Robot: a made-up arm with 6 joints. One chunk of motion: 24 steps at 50 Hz.
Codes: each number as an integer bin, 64 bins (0 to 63) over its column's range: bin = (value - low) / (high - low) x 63, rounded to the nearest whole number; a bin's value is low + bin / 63 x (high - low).
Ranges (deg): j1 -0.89..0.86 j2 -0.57..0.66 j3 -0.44..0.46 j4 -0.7..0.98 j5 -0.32..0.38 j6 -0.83..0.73
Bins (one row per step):
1: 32 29 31 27 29 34
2: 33 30 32 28 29 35
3: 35 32 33 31 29 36
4: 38 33 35 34 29 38
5: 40 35 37 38 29 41
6: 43 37 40 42 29 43
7: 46 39 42 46 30 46
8: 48 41 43 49 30 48
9: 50 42 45 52 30 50
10: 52 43 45 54 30 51
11: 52 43 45 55 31 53
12: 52 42 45 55 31 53
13: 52 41 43 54 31 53
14: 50 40 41 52 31 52
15: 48 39 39 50 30 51
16: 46 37 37 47 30 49
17: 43 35 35 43 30 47
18: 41 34 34 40 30 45
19: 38 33 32 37 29 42
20: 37 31 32 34 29 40
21: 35 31 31 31 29 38
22: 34 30 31 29 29 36
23: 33 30 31 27 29 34
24: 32 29 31 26 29 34
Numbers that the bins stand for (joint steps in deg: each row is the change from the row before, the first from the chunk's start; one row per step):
1: -0.001 -0.004 0.003 0.020 0.002 0.012
2: 0.027 0.016 0.017 0.047 0.002 0.037
3: 0.082 0.055 0.031 0.127 0.002 0.061
4: 0.166 0.074 0.060 0.207 0.002 0.111
5: 0.221 0.113 0.089 0.313 0.002 0.185
6: 0.304 0.152 0.131 0.420 0.002 0.235
7: 0.388 0.191 0.160 0.527 0.013 0.309
8: 0.443 0.230 0.174 0.607 0.013 0.359
9: 0.499 0.250 0.203 0.687 0.013 0.408
10: 0.554 0.270 0.203 0.740 0.013 0.433
11: 0.554 0.270 0.203 0.767 0.024 0.482
12: 0.554 0.250 0.203 0.767 0.024 0.482
13: 0.554 0.230 0.174 0.740 0.024 0.482
14: 0.499 0.211 0.146 0.687 0.024 0.458
15: 0.443 0.191 0.117 0.633 0.013 0.433
16: 0.388 0.152 0.089 0.553 0.013 0.383
17: 0.304 0.113 0.060 0.447 0.013 0.334
18: 0.249 0.094 0.046 0.367 0.013 0.284
19: 0.166 0.074 0.017 0.287 0.002 0.210
20: 0.138 0.035 0.017 0.207 0.002 0.160
21: 0.082 0.035 0.003 0.127 0.002 0.111
22: 0.054 0.016 0.003 0.073 0.002 0.061
23: 0.027 0.016 0.003 0.020 0.002 0.012
24: -0.001 -0.004 0.003 -0.007 0.002 0.012

